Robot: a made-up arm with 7 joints.
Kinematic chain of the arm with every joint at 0, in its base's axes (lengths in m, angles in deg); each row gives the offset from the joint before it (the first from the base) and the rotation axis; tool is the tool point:
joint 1: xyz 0 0 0.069 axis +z
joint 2: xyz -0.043 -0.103 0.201 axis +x
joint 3: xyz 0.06 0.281 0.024 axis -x
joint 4: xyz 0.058 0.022 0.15 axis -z
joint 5: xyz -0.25 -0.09 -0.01 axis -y
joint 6: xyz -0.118 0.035 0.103 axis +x
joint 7: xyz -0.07 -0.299 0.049 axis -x
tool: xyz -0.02 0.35 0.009
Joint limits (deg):
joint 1: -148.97..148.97
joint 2: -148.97..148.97
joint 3: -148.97..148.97
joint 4: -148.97..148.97
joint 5: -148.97..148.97
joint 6: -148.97..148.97
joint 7: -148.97..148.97
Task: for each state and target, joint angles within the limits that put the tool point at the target. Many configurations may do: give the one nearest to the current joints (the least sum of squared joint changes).
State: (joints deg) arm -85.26 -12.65 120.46 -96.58 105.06 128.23 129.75
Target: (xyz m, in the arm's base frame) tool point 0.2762 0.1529 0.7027
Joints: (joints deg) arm -96.15 -0.95 109.54 -120.96 99.83 138.05 111.95
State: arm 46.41 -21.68 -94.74 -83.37 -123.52 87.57 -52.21
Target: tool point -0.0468 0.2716 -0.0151
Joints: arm 78.41 8.95 -118.56 -49.22 -126.85 96.19 -34.52
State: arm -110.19 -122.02 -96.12 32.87 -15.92 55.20 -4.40
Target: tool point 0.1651 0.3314 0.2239
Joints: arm -104.53 -126.06 -90.80 30.28 -4.07 57.77 -5.60
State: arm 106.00 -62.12 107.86 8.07 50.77 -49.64 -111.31
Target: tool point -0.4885 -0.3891 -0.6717
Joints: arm 78.39 -59.60 105.74 -4.83 9.49 -44.07 -113.98
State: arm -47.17 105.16 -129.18 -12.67 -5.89 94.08 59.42
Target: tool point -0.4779 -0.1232 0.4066
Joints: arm -23.74 103.44 -123.66 -6.26 6.77 82.92 71.60
